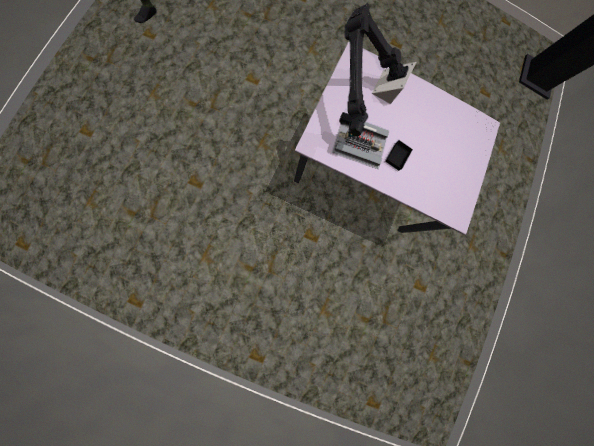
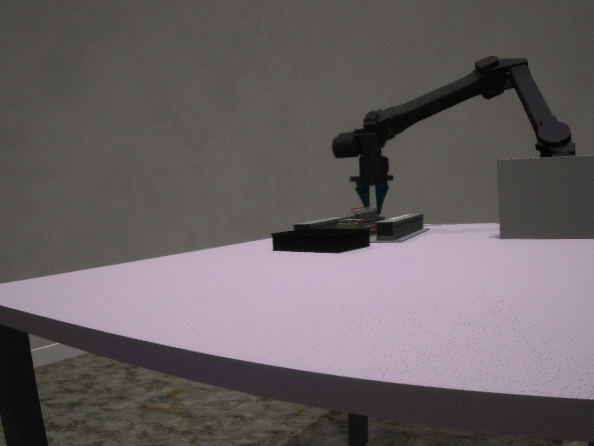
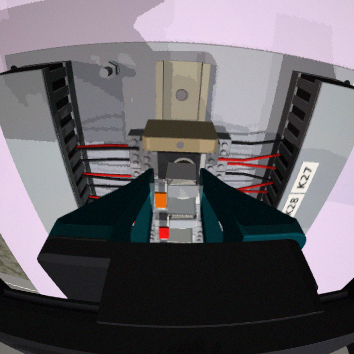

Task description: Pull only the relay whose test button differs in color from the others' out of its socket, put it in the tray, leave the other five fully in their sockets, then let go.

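Frame: origin at the arm's base, x ahead, y left, z up, level; millimetres.
Seen in the pictures: gripper, fingertip midpoint: [image 1: 350, 134] [image 2: 373, 214] [image 3: 176, 176]; arm's base at its link origin: [image 1: 397, 74] [image 2: 562, 188].
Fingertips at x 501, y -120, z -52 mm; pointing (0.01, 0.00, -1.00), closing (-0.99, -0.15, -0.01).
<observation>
Pixels of each thing's middle, then the offset from my fingertips to it. "*": a spot on its surface instead.
- clear-topped relay with the orange test button, body centre: [image 3: 177, 177] 1 mm back, 0 mm left, 0 mm up
- relay with a red test button, body centre: [image 3: 176, 208] 4 mm back, 28 mm left, 0 mm up
- black tray at the middle of its body: [image 2: 320, 240] [image 1: 398, 155] 37 mm back, 346 mm left, 30 mm down
- tan end stop at the middle of its body: [image 3: 179, 134] 1 mm ahead, 18 mm right, 23 mm down
- rail at a spot on its surface: [image 3: 170, 82] * 12 mm ahead, 46 mm right, 44 mm down
- label at a spot on its surface: [image 3: 302, 182] * 90 mm back, 6 mm right, 5 mm down
My gripper [image 1: 355, 132] [image 2: 374, 207] [image 3: 176, 176] points straight down over the relay row. Its teal fingers are shut on the clear-topped relay with the orange test button [image 3: 160, 200], one finger on each side of it. That relay appears to be seated in its socket in the row. A relay with a red test button [image 3: 164, 233] sits right behind it. The other relays are largely hidden by the fingers and the gripper body. The black tray [image 1: 399, 155] [image 2: 320, 242] stands beside the panel.
Two slotted grey wiring ducts [image 3: 22, 110] [image 3: 325, 140] flank the row, with red and black wires running to the sockets. A tan end stop [image 3: 180, 135] sits on the rail [image 3: 170, 82]. A label [image 3: 302, 182] reads K27 and K28. A grey block [image 2: 545, 200] stands under the arm's base.
</observation>
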